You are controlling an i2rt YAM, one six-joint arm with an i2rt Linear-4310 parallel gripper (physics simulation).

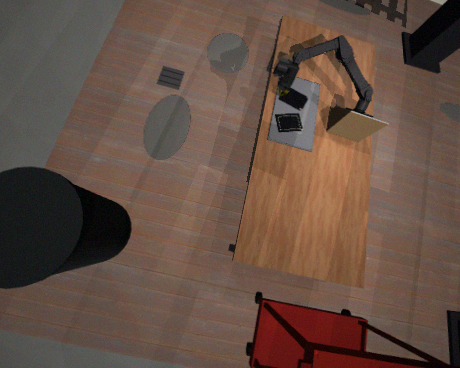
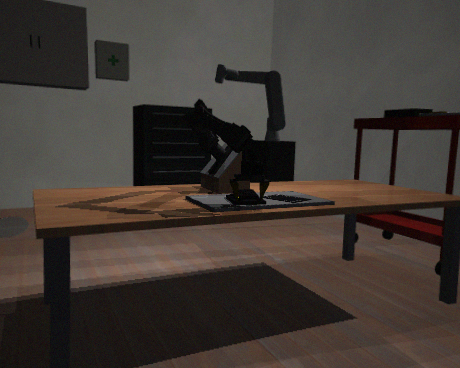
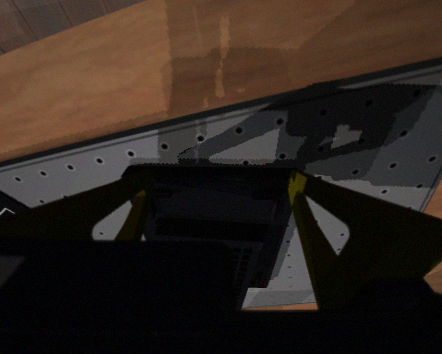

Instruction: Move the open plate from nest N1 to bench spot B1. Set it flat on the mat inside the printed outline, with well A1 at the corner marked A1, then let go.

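Frame: origin at the arm's base, x right, y ahead, z up, level; metres.
Where they show: gripper, fingertip midpoint: (image 1: pixel 282 90) (image 2: pixel 249 201) (image 3: pixel 220 177); arm's base, link origin: (image 1: pixel 358 113) (image 2: pixel 223 157).
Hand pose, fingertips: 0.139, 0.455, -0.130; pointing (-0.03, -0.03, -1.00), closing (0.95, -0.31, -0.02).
Observation:
Each offset is from my fingertips to the top centre of the thing, as dx, dy, dz. "*": to the spot under its first point. Level surfaces: height alone.
The open plate {-0.046, -0.101, +0.020} (image 1: pixel 294 98) (image 2: pixel 246 198) (image 3: pixel 212 211) is a black well plate. It lies in its nest at the far end of the grey perforated mat {dz -0.013} (image 1: pixel 310 128) (image 2: pixel 207 200) (image 3: pixel 97 154). My gripper (image 1: pixel 283 91) (image 2: pixel 249 189) (image 3: pixel 220 177) is open and low over the plate. Its yellow-edged fingers stand one on each side of the plate's end. I cannot tell whether they touch it. The printed outline of spot B1 {* -0.245, +0.010, -0.012} (image 1: pixel 277 123) (image 2: pixel 287 198) is a dark rectangle on the mat beside the nest. Its corner mark is too small to read.
A tan slanted board (image 1: pixel 356 125) stands at the arm's base. The mat lies near the wooden table's long edge (image 1: pixel 261 120). A red cart (image 1: pixel 316 325) (image 2: pixel 374 123) stands off the table's end. A black drawer cabinet (image 2: pixel 166 146) and a second grey arm (image 2: pixel 274 98) stand behind.

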